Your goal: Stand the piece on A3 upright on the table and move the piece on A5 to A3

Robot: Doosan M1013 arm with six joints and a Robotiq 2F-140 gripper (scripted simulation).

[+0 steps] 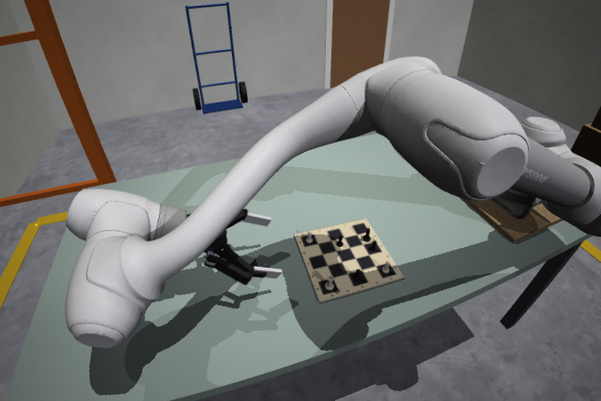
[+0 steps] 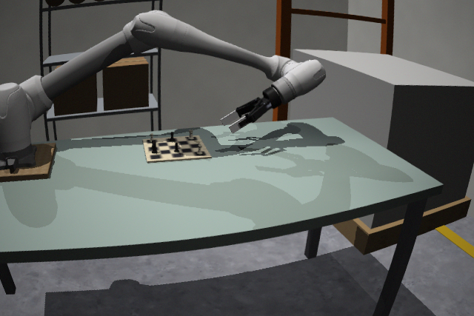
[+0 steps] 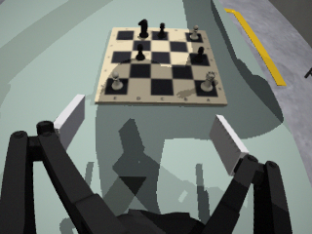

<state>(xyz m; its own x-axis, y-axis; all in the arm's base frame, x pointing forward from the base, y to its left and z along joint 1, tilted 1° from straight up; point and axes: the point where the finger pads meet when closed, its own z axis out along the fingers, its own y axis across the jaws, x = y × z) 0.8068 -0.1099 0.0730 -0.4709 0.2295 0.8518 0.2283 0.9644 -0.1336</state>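
Now: hand 180 mm past the chessboard, 50 mm to the right of it and 80 mm above it.
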